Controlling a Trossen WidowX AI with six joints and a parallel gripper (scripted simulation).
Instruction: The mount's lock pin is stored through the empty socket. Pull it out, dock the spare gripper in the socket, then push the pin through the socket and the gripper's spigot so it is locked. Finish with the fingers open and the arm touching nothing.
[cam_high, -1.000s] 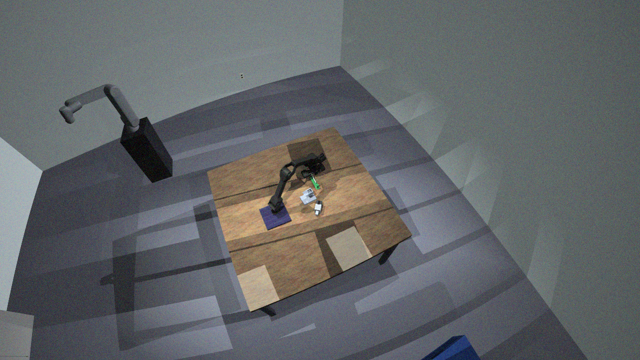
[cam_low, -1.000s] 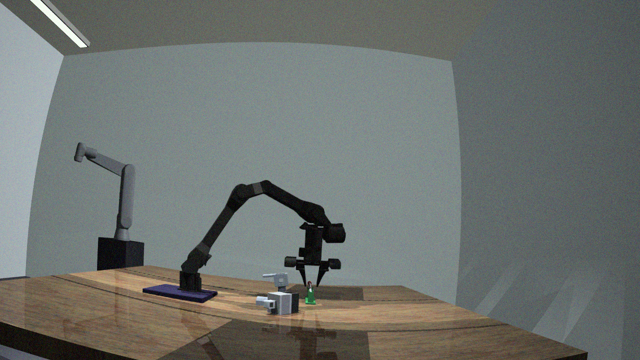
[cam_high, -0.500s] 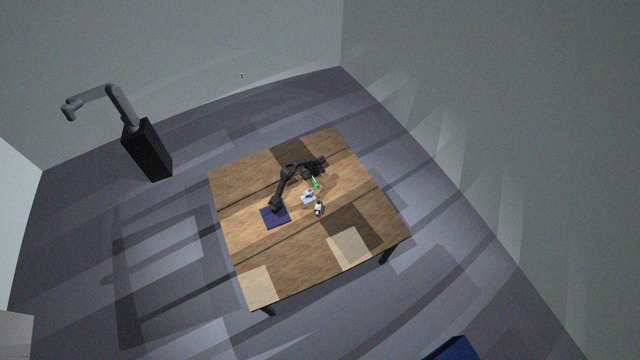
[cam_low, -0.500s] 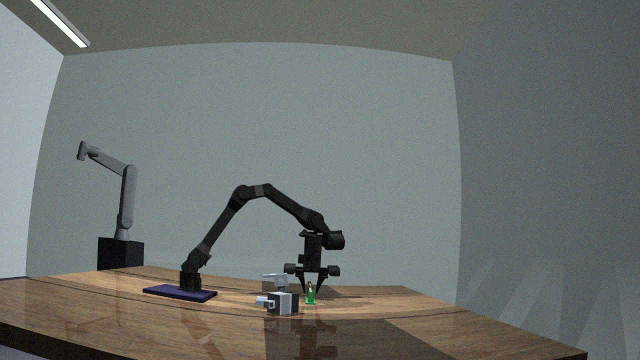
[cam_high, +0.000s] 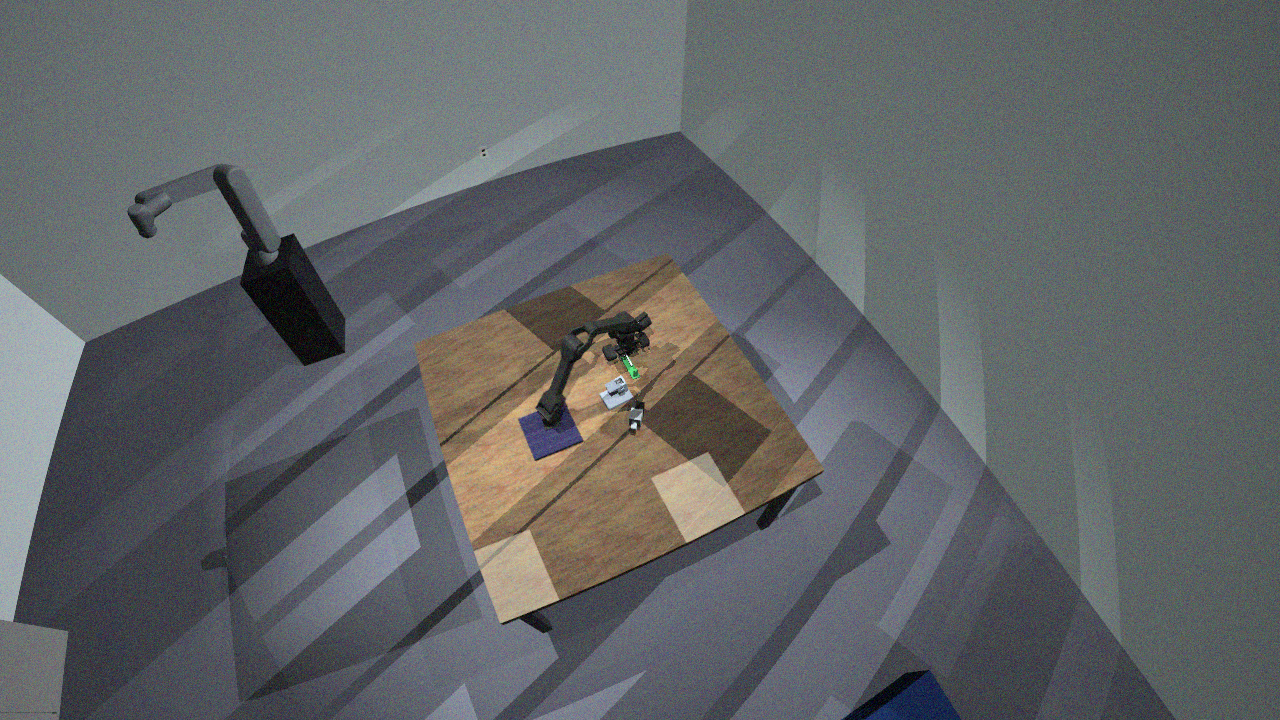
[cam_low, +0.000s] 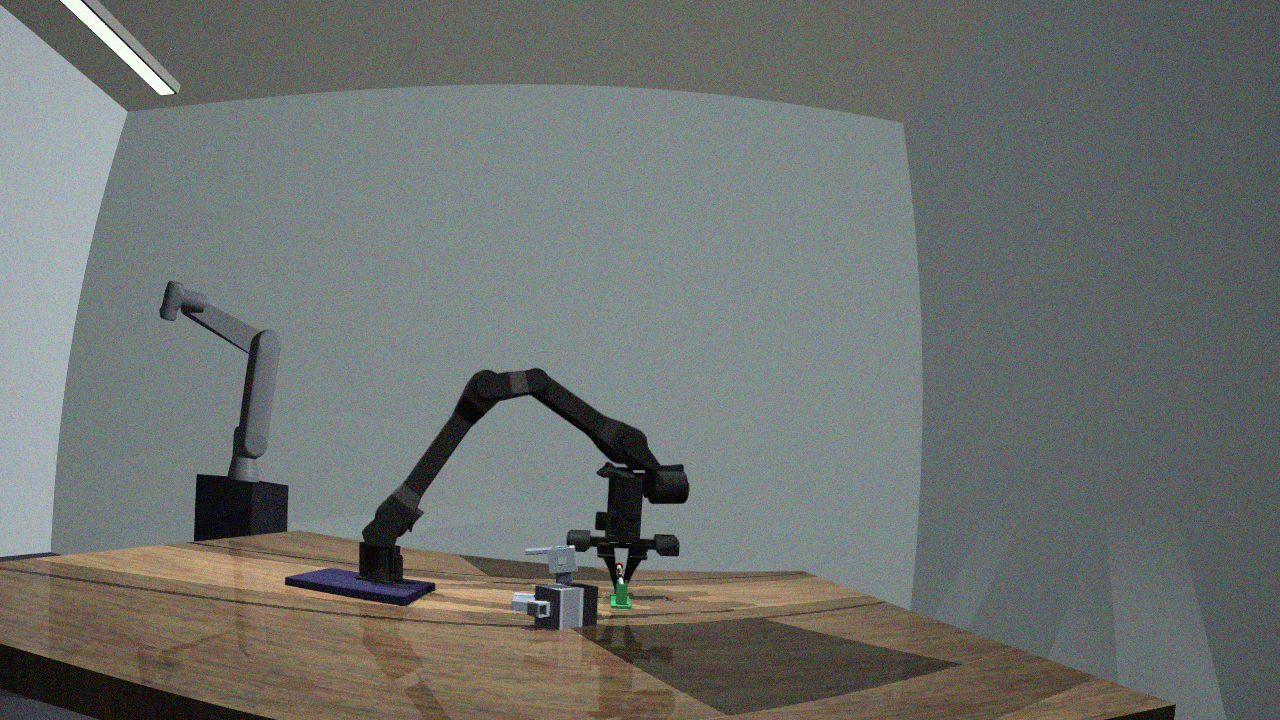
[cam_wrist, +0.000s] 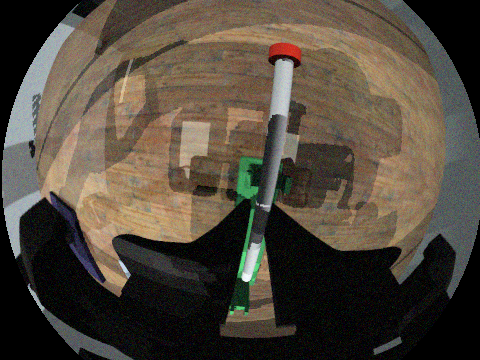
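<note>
Right now the green pin cradle is 4 cm to the right of my gripper tip and 1 cm above it. Also, from my gripper tip: grey mount 16 cm to the right, 9 cm behind, 3 cm above; spare gripper 29 cm to the right, 6 cm behind, 1 cm above.
</note>
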